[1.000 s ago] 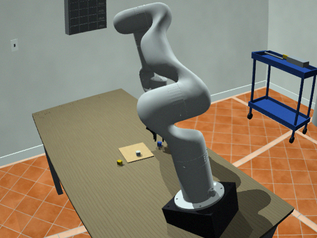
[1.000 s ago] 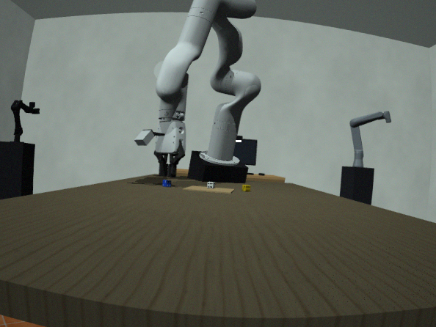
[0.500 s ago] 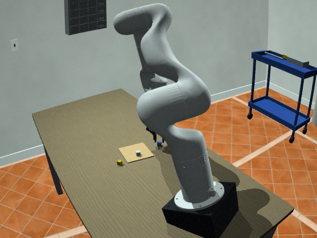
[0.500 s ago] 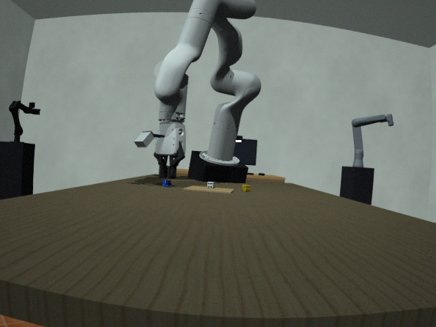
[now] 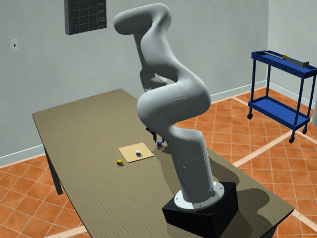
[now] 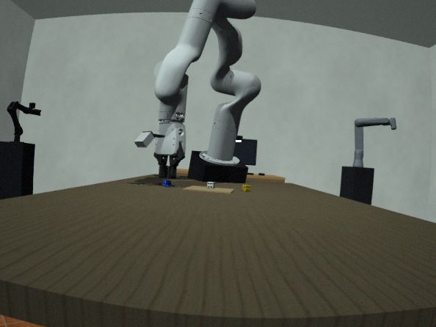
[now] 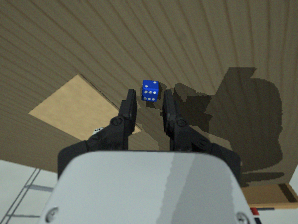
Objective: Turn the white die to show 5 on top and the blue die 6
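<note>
My hand is 40 mm above the blue die. Round my hand: white die: 140 mm to the left, 30 mm below; tan mat: 30 mm ahead, 130 mm to the left, 40 mm below; yellow die: 260 mm to the left, 40 mm below.
</note>
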